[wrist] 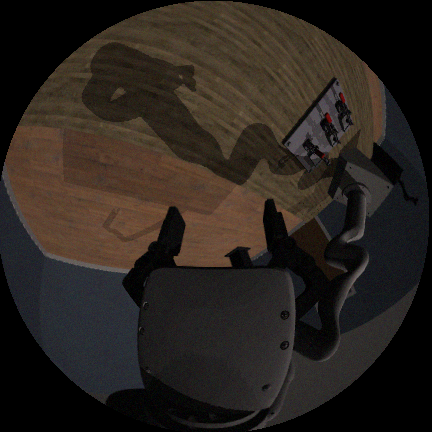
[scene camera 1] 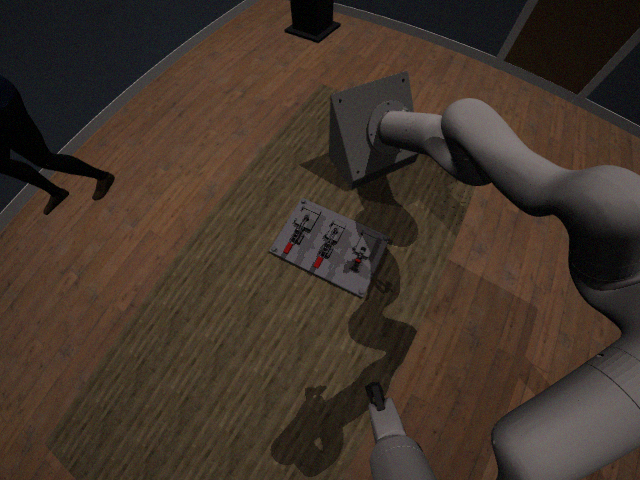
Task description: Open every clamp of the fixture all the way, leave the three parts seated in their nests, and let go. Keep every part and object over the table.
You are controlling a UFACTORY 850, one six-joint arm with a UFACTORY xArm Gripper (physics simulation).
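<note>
The fixture plate [scene camera 1: 338, 277] [wrist: 299, 143] lies on the table [scene camera 1: 206, 320] [wrist: 220, 45] and carries three dark clamps. The left clamp [scene camera 1: 298, 233] [wrist: 344, 114] and middle clamp [scene camera 1: 327, 248] [wrist: 329, 132] have red handles lying low, pointing to the plate's near long edge in the scene view. The right clamp [scene camera 1: 360, 254] [wrist: 313, 149] shows a short red grip; its handle looks raised, unlike the other two. The parts in the nests are too small and dark to tell apart. My gripper [scene camera 1: 373, 387] [wrist: 220, 211] is open and empty, high up and well away from the fixture.
The arm's grey wedge-shaped base mount [scene camera 1: 343, 139] [wrist: 377, 182] stands just beyond the fixture. The arm [scene camera 1: 527, 165] [wrist: 350, 272] curves round on the right in the scene view, and its shadow crosses the table and the plate's right end. A person's legs [scene camera 1: 31, 139] show at the far left.
</note>
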